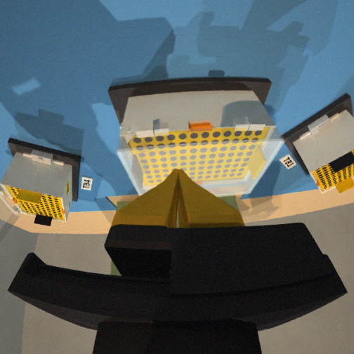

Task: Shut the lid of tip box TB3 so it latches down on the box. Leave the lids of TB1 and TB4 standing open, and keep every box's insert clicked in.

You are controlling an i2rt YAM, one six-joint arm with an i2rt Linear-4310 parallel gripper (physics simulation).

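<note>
The middle tip box [195, 107], whose label does not show, has a pale wall, an orange tab [200, 126] and a yellow insert [196, 145] with dark holes. A clear lid [270, 156] spreads over the insert; whether it is latched or stands tilted I cannot tell. My gripper [177, 175] is shut and empty, its yellow fingertips together over the lid's near part; contact is unclear. Box TB4 [37, 172] is at the left and box TB1 [327, 142] at the right edge, partly cut off. Their lids are hard to make out.
Dark bases [190, 86] lie behind the boxes. The TB4 label [86, 183] and TB1 label [288, 162] lie on the blue surface [95, 125]. A tan edge strip [90, 222] crosses in front, with a green patch [227, 205] partly behind the fingers.
</note>
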